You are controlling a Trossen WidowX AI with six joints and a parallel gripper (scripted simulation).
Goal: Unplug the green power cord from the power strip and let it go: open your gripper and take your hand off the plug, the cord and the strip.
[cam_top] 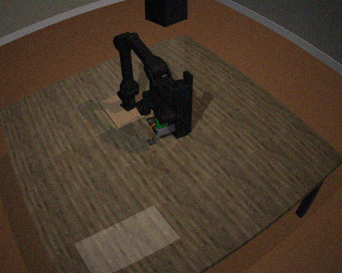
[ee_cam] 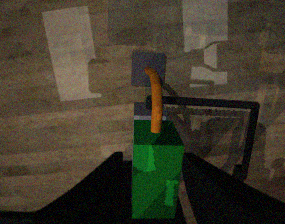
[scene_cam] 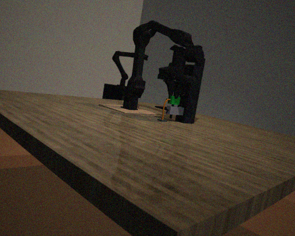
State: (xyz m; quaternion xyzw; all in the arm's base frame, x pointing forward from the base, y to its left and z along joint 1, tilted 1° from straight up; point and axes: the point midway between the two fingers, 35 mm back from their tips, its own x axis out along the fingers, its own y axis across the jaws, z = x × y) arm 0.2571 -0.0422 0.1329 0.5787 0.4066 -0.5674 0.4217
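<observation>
The green plug is 30 mm to the left of my gripper tip.
</observation>
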